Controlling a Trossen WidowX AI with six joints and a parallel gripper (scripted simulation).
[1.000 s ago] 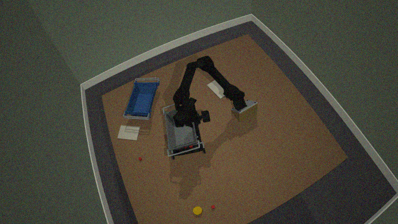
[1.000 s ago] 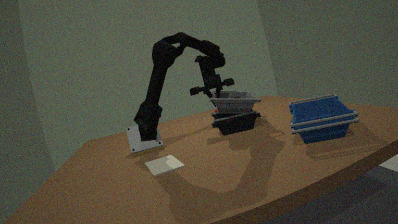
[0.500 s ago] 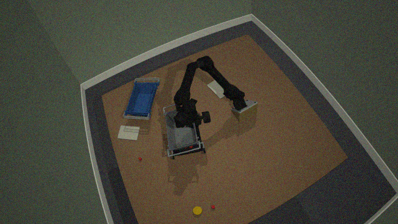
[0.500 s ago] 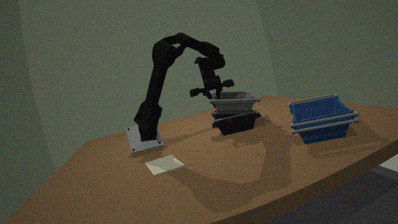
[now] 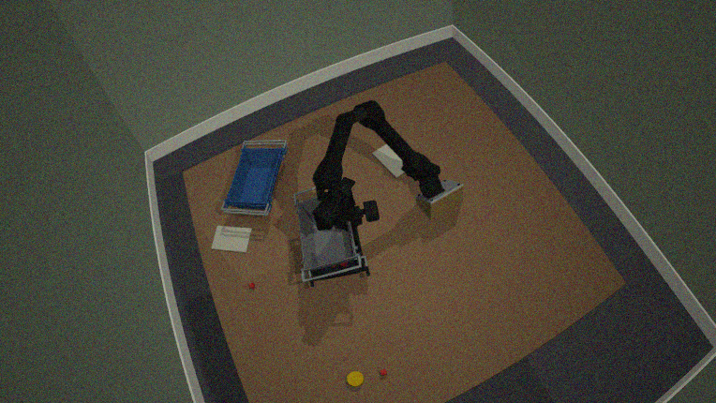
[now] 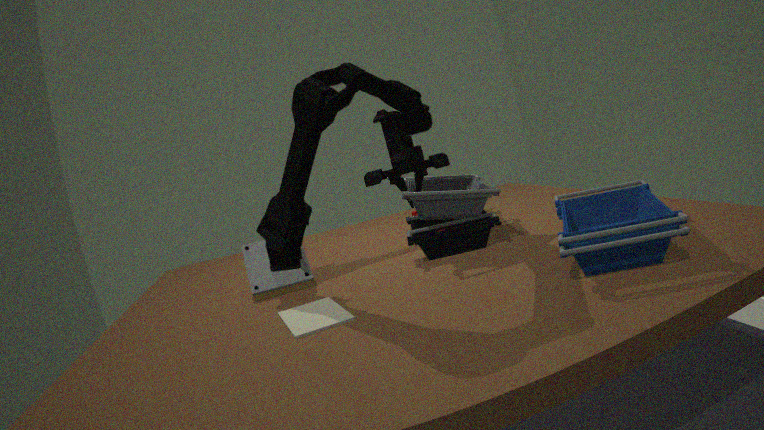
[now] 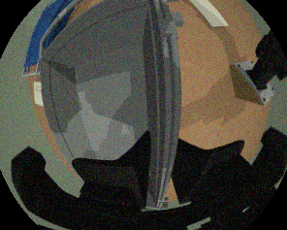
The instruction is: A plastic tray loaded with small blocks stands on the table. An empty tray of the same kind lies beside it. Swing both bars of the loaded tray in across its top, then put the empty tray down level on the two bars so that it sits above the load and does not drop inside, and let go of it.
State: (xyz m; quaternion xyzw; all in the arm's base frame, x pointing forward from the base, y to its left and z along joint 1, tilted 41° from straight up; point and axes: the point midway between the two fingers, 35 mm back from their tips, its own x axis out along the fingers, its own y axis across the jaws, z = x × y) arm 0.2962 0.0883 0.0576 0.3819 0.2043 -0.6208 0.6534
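Now: the grey tray 7 cm ahead of my gripper tip, 2 cm to the right of it and 2 cm above it. Round my gripper tip: yellow disc: 17 cm ahead, 45 cm to the left, 9 cm below.
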